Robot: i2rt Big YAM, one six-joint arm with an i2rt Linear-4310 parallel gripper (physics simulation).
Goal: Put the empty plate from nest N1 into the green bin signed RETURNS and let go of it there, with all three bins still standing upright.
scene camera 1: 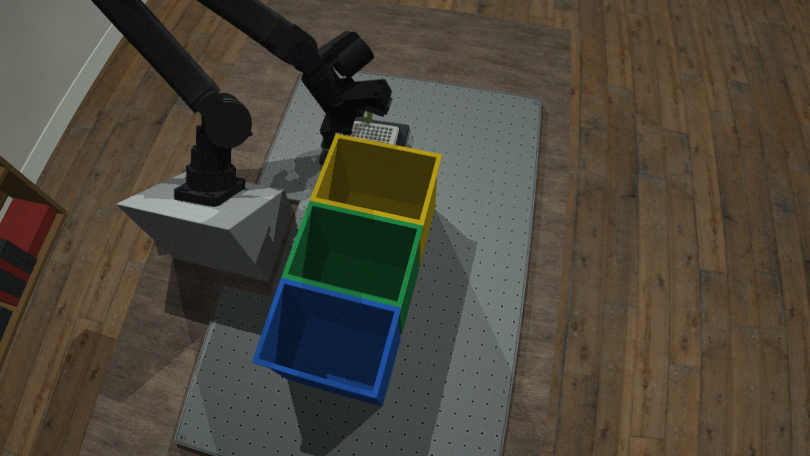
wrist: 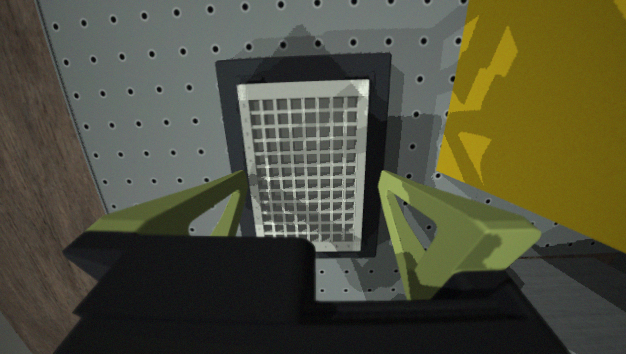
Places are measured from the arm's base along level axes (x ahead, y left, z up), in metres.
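Where they show: gripper, between the fingertips: (wrist: 313,177); arm's base, origin of its link: (scene camera 1: 210,192).
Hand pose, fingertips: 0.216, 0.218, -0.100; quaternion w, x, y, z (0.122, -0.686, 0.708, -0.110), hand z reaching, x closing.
Note:
Things, the pixels of their top centre, and the offset from my fingertips, as dx, dy, dz. Level surfaces: height alone.
- white plate, centre of its top: (wrist: 306,178) (scene camera 1: 363,138) +0.000, +0.005, -0.001
- dark nest, centre of its top: (wrist: 306,173) (scene camera 1: 364,141) +0.000, +0.005, -0.012
- green bin, centre of its top: (scene camera 1: 352,251) +0.072, -0.297, +0.153
- yellow bin, centre of its top: (scene camera 1: 376,176) +0.078, -0.167, +0.153
- blue bin, centre of its top: (scene camera 1: 326,335) +0.065, -0.427, +0.153
- grey perforated board, height of its surface: dz -0.026
The white plate (scene camera 1: 375,132) (wrist: 306,165) with a grid of square wells lies in a dark nest (scene camera 1: 403,134) (wrist: 303,69) beyond the yellow bin. My gripper (wrist: 313,177) is open, with one green finger on each side of the plate's near half in the wrist view. The fingertips appear over the nest's long sides; their exact height is unclear. In the scene view the arm hides most of the gripper. The green bin (scene camera 1: 354,249) stands upright between the yellow bin (scene camera 1: 376,175) (wrist: 540,115) and the blue bin (scene camera 1: 331,339). No bin sign is readable.
The three bins stand in a row on the grey perforated board (scene camera 1: 487,169) (wrist: 125,90). The yellow bin is close to the nest, right of the right finger in the wrist view. The arm's grey angled base (scene camera 1: 209,237) stands left of the bins. A bookshelf (scene camera 1: 51,232) is at the far left.

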